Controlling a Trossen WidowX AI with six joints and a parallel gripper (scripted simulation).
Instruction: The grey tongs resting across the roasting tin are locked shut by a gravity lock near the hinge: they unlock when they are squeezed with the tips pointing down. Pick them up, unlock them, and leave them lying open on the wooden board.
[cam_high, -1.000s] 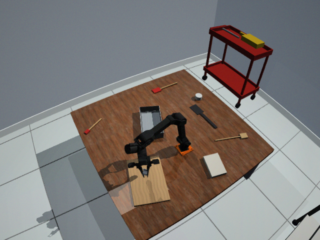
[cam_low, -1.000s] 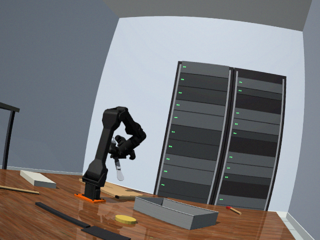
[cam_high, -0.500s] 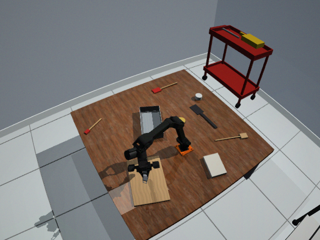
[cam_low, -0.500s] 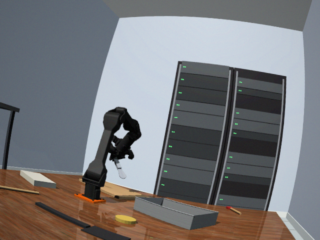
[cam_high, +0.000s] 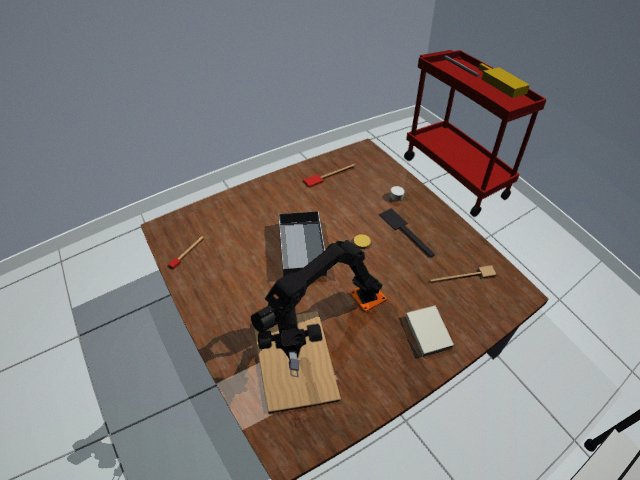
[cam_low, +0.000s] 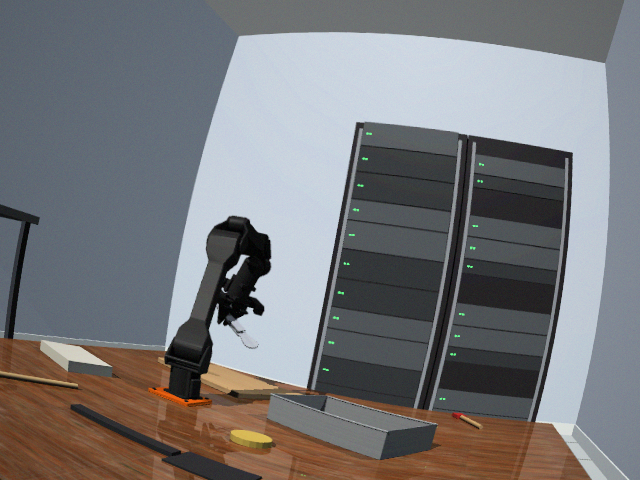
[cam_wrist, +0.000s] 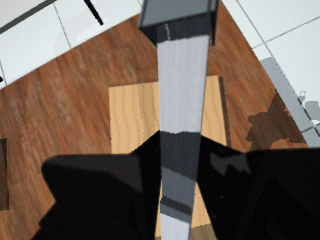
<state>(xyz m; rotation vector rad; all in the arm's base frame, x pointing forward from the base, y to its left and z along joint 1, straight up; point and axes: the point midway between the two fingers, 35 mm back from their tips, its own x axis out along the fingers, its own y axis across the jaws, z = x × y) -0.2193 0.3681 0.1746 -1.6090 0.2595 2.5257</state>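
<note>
Now: the wooden board 15 cm below my gripper tip, 7 cm ahead of it and 2 cm to the right of it. The rest, counted from my gripper tip: pale block (52 cm to the right, 14 cm below); yellow disc (50 cm ahead, 47 cm to the right, 15 cm below); grey roasting tin (55 cm ahead, 22 cm to the right, 13 cm below).
</note>
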